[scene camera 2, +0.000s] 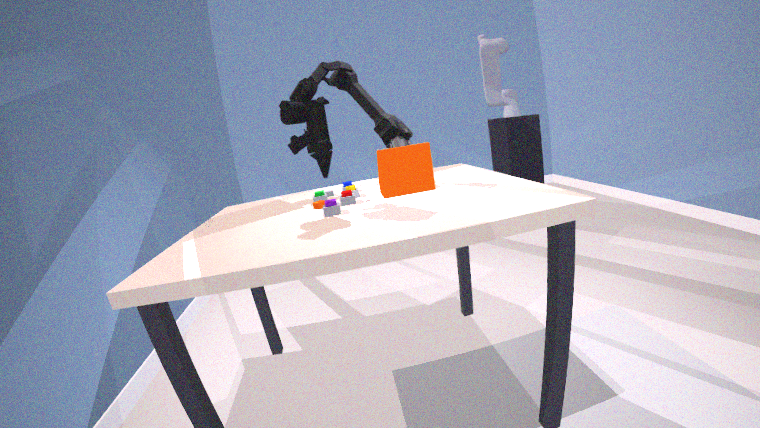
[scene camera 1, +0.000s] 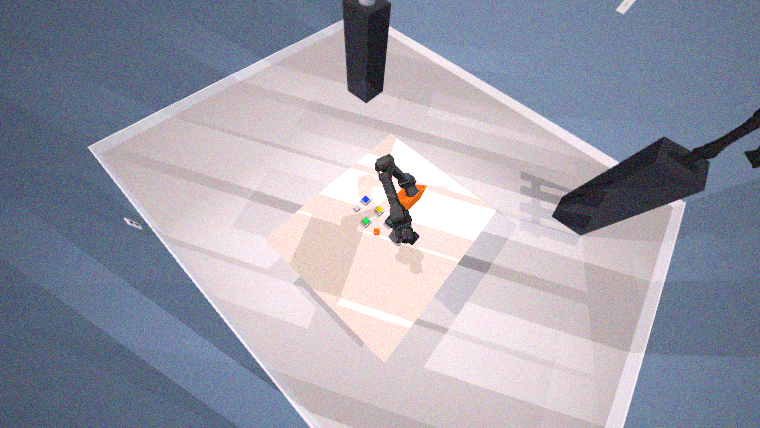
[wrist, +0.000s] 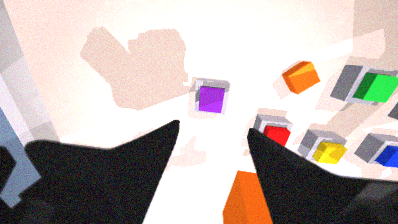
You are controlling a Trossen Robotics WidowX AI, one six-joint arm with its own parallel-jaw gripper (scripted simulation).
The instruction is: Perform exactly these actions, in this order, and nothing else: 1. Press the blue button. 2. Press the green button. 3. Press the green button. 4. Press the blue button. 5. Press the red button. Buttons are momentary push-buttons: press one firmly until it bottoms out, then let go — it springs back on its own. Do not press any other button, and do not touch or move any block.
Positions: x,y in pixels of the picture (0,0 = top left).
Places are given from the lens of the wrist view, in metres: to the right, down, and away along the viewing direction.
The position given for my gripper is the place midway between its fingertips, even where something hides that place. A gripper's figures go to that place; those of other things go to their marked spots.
my gripper (wrist: 213,128): 0.01, 0.01, 0.11
small orange block (wrist: 302,76): 0.14, -0.05, 0.16
